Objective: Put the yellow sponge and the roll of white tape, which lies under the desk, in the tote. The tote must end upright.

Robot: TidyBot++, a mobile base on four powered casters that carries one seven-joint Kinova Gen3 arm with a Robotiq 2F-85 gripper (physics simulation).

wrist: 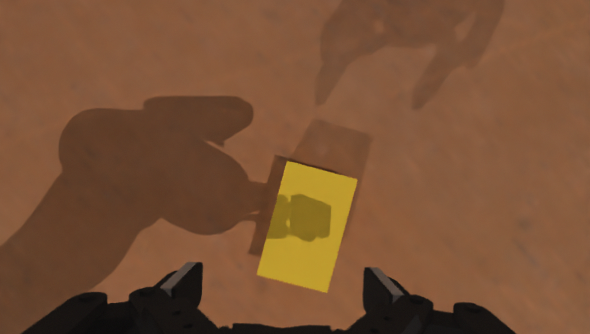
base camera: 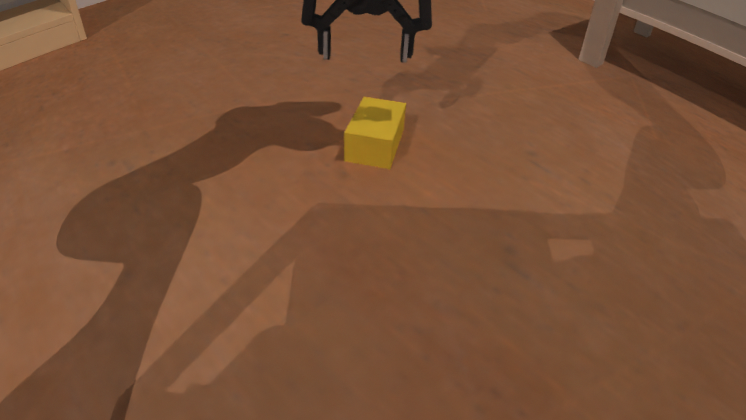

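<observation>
The yellow sponge is a block lying flat on the brown floor. My gripper is open and empty, fingers pointing down, above the floor. In the base camera view its fingertips show above and beyond the sponge. In the wrist view the sponge shows between and ahead of the two fingertips, turned slightly relative to them, and a shadow falls on its top. The white tape and the tote do not show in either view.
White furniture with a leg and a low board stands at the upper right of the base camera view. A light wooden shelf unit stands at the upper left. Shadows of the arm and base fall across the floor.
</observation>
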